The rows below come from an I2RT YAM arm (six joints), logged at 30 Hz.
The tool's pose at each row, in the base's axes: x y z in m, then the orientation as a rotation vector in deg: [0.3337, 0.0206, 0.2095, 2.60, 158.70, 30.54]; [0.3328, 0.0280, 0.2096, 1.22, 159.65, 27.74]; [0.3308, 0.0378, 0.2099, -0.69, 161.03, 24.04]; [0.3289, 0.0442, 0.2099, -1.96, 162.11, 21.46]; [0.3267, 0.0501, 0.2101, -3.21, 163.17, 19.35]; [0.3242, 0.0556, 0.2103, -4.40, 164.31, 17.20]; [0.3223, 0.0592, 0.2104, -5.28, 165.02, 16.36]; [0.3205, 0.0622, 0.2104, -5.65, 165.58, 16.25]
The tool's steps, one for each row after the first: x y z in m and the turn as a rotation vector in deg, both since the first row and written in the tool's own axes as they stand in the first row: [0.0015, 0.0069, 0.0023, 1.87, 0.62, -1.19]; [0.0042, 0.0162, 0.0049, 4.34, 1.65, -2.77]; [0.0066, 0.0222, 0.0065, 6.07, 2.53, -3.79]; [0.0091, 0.0279, 0.0078, 7.47, 3.49, -4.72]; [0.0119, 0.0331, 0.0088, 8.91, 4.55, -5.59]; [0.0140, 0.0366, 0.0094, 9.45, 5.30, -6.15]; [0.0160, 0.0394, 0.0099, 9.53, 5.89, -6.30]
